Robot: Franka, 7 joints.
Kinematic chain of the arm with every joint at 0, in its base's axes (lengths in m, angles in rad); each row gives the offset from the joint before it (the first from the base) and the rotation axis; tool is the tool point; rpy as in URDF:
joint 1: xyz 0 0 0.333 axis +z
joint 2: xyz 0 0 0 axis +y
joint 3: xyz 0 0 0.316 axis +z
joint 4: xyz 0.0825 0 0 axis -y
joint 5: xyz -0.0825 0 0.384 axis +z
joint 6: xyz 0 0 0 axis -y
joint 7: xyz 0.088 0 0 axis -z
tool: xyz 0 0 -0.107 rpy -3.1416 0 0
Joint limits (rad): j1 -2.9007..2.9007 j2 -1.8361..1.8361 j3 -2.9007..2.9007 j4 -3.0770..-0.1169 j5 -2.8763..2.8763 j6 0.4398..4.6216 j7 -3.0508..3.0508
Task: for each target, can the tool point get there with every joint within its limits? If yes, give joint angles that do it. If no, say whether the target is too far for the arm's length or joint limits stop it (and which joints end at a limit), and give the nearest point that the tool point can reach.
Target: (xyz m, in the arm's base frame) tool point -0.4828 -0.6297 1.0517
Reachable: no: too far | nearest point -0.3869 -0.5046 0.9089 | short by 0.213 m
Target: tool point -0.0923 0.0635 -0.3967
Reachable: no: joint limits stop it (at a limit: joint 2) | nearest point -0.1069 0.0735 -0.3381 | short by 0.061 m
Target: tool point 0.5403 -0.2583 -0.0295
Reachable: yes | joints -1.2542 1.3812 0.7681 -1.7485 -0.2943 2.7039 -1.1498
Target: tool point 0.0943 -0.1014 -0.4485
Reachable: no: joint limits stop it (at a limit: joint 2) | nearest point 0.1105 -0.1188 -0.3468 | short by 0.104 m
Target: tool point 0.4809 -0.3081 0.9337
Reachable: yes | joints -0.2524 1.0349 -2.2536 -0.5375 1.9129 3.0495 0.9454
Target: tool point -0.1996 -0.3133 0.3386
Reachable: yes | joints -0.5420 1.3576 -1.9617 -2.7224 -1.3766 3.8843 1.0025
